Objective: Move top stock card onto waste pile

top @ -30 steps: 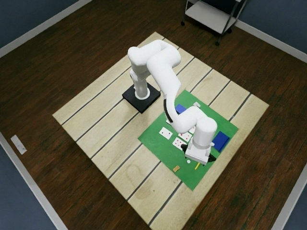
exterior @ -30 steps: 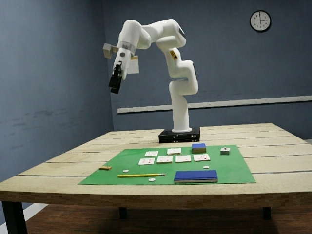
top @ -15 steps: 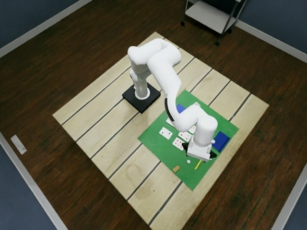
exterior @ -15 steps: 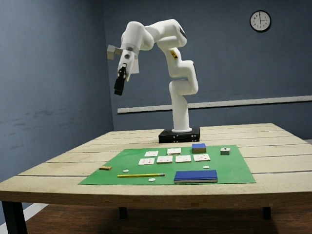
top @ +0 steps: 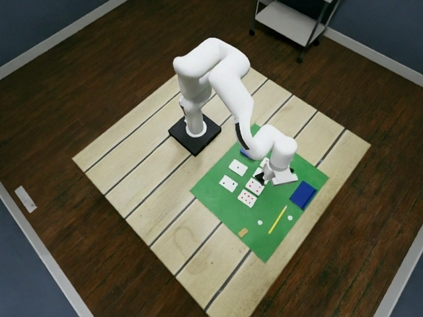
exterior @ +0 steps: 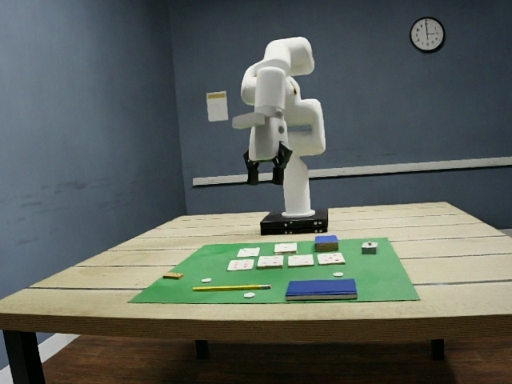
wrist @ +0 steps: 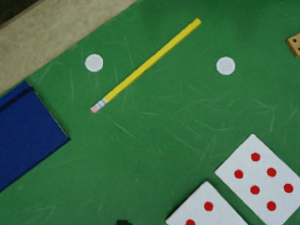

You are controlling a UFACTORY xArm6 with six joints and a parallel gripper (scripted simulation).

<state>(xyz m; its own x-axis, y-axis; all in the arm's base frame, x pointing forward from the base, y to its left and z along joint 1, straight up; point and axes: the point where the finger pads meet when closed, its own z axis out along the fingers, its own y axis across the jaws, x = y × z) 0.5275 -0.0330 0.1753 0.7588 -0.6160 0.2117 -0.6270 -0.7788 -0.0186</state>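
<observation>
My gripper is now 26 cm to the right of the grey block, 21 cm above it and 12 cm past it. Round my hand: face-up card (22 cm below, 16 cm behind, 9 cm to the right); yellow pencil (22 cm below, 16 cm ahead, 7 cm to the right); green mat (24 cm below, 3 cm behind, 2 cm to the left).
</observation>
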